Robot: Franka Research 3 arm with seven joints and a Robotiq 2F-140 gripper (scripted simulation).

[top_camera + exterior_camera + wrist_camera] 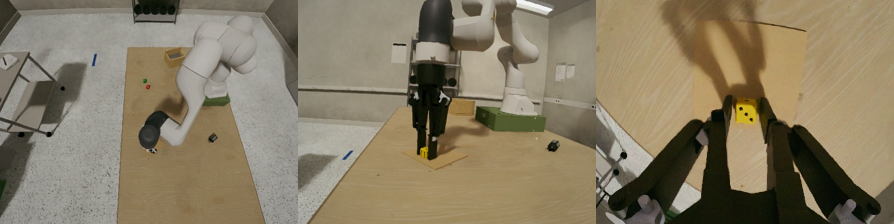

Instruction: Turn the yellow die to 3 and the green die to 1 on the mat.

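Right now the yellow die is 20 mm below my hand. Round my hand: black object (470 mm behind, 60 mm to the right, 20 mm below); tan mat (30 mm behind, 20 mm to the right, 40 mm below); red die (10 mm ahead, 510 mm to the right, 30 mm below).
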